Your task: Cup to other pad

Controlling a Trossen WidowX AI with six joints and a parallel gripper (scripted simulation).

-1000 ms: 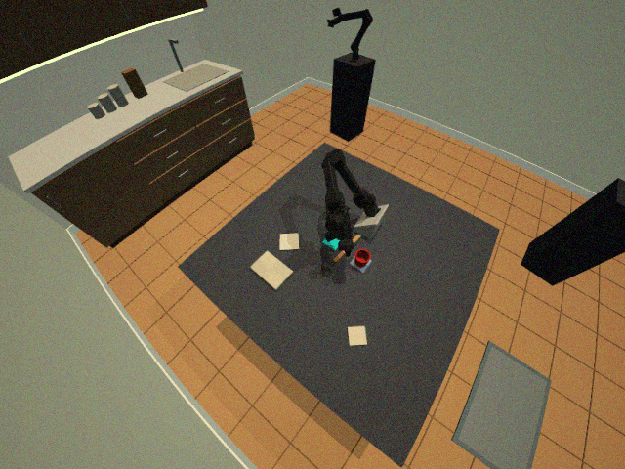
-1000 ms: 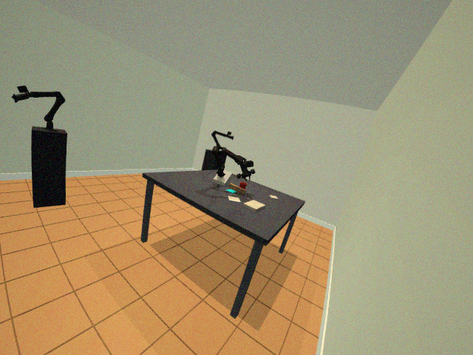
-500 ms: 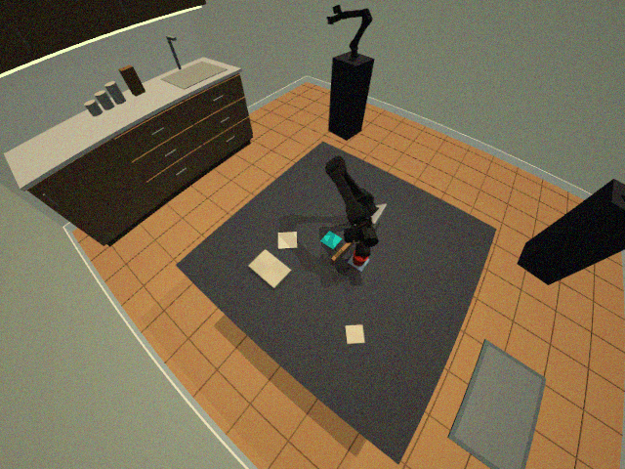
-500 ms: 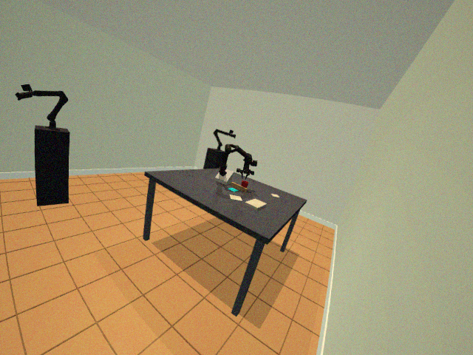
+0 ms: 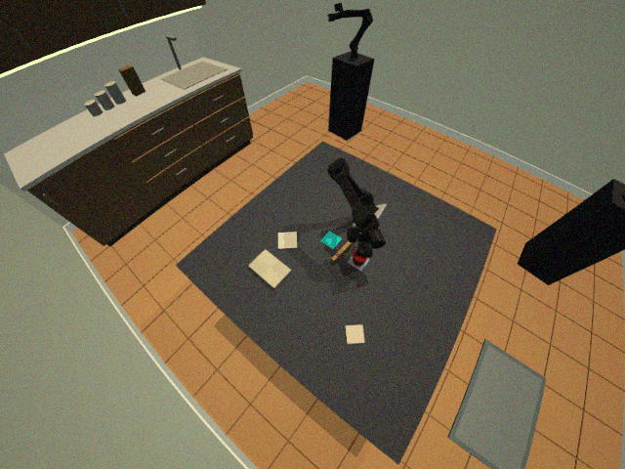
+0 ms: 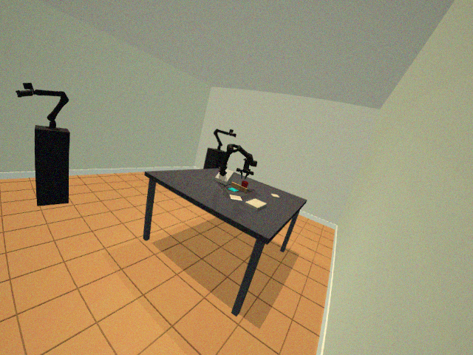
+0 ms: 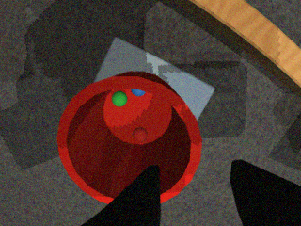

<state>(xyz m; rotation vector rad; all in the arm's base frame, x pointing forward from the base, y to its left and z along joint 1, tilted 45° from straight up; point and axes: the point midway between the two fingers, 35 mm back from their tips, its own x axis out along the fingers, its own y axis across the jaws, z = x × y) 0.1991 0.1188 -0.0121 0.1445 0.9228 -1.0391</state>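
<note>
Right now my gripper tip is 6 cm above the red cup, 3 cm short of it and 2 cm to the right of it. Also, from my gripper tip: light blue pad: 11 cm below, 2 cm to the left, 2 cm ahead; green marble: 8 cm below, 4 cm ahead, 1 cm to the left; blue marble: 8 cm below, 3 cm ahead.
</note>
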